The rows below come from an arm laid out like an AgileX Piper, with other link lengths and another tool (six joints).
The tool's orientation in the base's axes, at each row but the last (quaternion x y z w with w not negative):
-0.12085, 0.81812, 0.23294, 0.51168
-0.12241, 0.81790, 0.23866, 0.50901
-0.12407, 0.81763, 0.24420, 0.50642
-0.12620, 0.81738, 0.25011, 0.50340
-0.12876, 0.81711, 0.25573, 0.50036
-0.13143, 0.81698, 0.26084, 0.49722
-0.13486, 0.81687, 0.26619, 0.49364
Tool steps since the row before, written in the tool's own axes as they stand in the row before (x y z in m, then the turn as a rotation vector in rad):
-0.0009, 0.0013, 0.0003, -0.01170, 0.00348, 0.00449
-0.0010, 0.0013, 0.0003, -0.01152, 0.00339, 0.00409
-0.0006, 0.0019, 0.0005, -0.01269, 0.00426, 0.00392
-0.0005, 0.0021, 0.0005, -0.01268, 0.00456, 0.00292
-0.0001, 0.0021, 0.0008, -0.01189, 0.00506, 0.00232
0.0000, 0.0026, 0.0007, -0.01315, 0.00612, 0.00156
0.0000, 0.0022, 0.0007, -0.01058, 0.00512, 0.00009
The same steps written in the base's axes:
0.0001, 0.0012, 0.0010, 0.00722, 0.00479, 0.00970
0.0001, 0.0012, 0.0011, 0.00687, 0.00452, 0.00966
-0.0002, 0.0019, 0.0009, 0.00688, 0.00511, 0.01100
-0.0004, 0.0020, 0.0009, 0.00598, 0.00483, 0.01145
-0.0003, 0.0022, 0.0004, 0.00493, 0.00496, 0.01111
-0.0007, 0.0025, 0.0005, 0.00445, 0.00536, 0.01282
-0.0005, 0.0022, 0.0004, 0.00263, 0.00381, 0.01080

